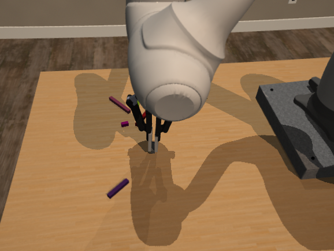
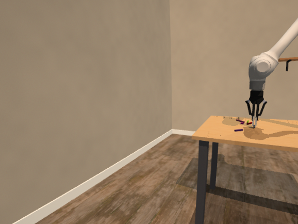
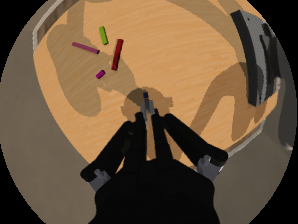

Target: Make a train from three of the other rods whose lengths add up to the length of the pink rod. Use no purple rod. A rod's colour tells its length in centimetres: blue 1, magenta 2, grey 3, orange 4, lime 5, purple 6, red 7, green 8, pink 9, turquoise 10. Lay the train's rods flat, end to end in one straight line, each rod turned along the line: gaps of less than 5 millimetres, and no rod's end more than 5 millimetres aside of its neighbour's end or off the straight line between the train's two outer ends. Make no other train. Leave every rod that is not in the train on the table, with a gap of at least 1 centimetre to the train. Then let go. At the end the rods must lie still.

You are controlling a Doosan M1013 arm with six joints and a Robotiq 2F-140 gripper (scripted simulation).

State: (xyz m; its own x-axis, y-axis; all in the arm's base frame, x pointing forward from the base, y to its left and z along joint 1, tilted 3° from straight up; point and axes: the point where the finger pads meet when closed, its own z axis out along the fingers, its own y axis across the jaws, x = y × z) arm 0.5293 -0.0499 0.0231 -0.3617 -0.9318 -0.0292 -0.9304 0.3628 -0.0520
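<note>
The grey rod lies 30 mm below my hand. Round my hand: magenta rod: 120 mm to the right, 50 mm ahead, 40 mm below; then blue rod: 40 mm below, 20 mm to the right, 10 mm behind; then red rod: 130 mm to the right, 40 mm below, 10 mm behind.
</note>
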